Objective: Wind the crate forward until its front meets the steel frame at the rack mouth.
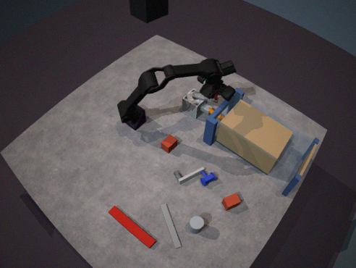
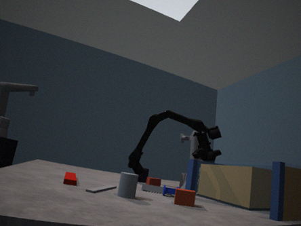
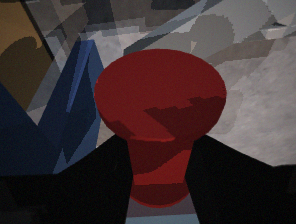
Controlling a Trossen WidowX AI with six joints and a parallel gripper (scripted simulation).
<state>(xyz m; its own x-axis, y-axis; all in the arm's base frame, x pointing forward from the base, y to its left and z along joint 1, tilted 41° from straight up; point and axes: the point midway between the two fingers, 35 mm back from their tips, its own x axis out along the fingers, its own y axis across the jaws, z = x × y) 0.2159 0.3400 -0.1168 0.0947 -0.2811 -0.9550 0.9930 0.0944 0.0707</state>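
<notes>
Right now the winch handle with red knob is 30 mm behind my gripper tip, 40 mm to the right of it and 30 mm below it. Also, from my gripper tip: blue t-shaped piece 230 mm ahead, 320 mm to the right, 120 mm below; grey strip 290 mm ahead, 580 mm to the right, 130 mm below; grey winch 100 mm behind, 90 mm to the right, 100 mm below.
</notes>
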